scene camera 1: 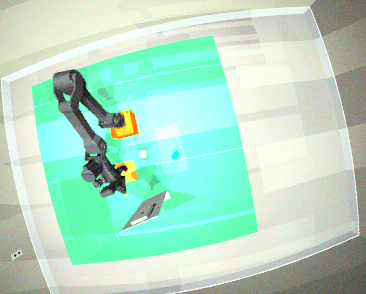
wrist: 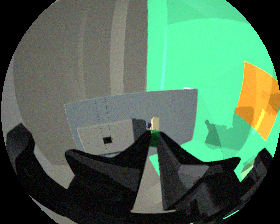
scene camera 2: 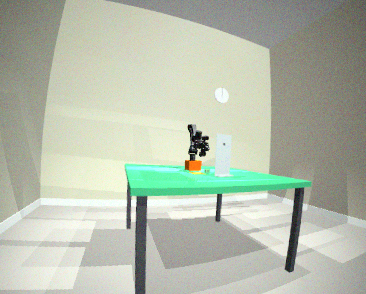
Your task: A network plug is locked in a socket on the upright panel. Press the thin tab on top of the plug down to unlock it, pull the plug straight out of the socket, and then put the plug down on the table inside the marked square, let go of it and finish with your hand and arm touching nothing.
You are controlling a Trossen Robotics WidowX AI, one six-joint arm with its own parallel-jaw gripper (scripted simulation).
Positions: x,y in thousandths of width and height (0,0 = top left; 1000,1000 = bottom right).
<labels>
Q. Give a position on a grey panel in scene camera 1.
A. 411,709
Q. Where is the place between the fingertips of my gripper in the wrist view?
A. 548,600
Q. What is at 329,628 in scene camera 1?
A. My gripper.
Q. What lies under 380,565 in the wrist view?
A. A grey panel.
</labels>
